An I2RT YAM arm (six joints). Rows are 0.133 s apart.
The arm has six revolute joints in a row. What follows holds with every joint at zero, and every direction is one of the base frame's. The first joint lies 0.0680 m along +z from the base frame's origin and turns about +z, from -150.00 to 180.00 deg. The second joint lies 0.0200 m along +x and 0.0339 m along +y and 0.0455 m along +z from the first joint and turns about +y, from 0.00 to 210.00 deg. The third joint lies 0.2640 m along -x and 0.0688 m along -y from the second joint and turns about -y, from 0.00 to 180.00 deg. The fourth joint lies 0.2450 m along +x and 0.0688 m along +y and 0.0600 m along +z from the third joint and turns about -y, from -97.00 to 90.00 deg. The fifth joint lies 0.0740 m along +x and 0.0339 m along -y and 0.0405 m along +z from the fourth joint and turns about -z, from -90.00 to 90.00 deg. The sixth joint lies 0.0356 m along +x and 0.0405 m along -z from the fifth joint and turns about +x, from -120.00 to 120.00 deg. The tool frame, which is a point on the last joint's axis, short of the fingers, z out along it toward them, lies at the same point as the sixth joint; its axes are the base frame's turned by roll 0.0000, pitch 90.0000 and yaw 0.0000 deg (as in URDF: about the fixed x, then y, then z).
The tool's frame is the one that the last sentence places.
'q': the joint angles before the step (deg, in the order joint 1, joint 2, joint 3, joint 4, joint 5, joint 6). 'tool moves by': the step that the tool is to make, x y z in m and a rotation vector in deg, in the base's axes. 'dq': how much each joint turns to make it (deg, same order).
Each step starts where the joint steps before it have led.
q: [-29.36 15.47 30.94 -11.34 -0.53 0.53]
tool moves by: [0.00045 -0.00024 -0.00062 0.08 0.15 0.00]
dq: [0.01 0.09 -0.09 0.01 0.01 0.00]
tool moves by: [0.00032 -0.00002 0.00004 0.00 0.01 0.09]
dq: [0.08 0.09 0.00 0.08 -0.01 0.00]
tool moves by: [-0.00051 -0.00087 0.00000 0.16 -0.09 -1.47]
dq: [-0.08 0.00 0.00 -0.01 1.39 0.09]
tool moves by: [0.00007 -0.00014 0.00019 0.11 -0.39 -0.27]
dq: [0.09 -0.01 -0.09 0.37 0.38 0.26]
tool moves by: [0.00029 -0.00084 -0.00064 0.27 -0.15 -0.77]
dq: [-0.09 0.09 -0.17 0.26 0.70 0.26]
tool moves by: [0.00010 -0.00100 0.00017 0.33 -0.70 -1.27]
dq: [-0.01 0.09 -0.18 0.69 1.31 0.53]
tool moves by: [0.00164 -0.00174 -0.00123 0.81 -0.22 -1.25]
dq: [0.09 0.53 -0.26 0.54 1.40 0.71]
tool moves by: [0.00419 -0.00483 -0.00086 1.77 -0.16 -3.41]
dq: [0.00 1.84 0.00 0.96 3.52 1.39]
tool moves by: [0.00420 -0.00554 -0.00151 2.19 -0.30 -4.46]
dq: [0.00 2.02 0.00 0.87 4.57 1.86]
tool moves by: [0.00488 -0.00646 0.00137 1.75 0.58 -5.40]
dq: [0.00 2.90 0.96 0.27 5.43 1.14]
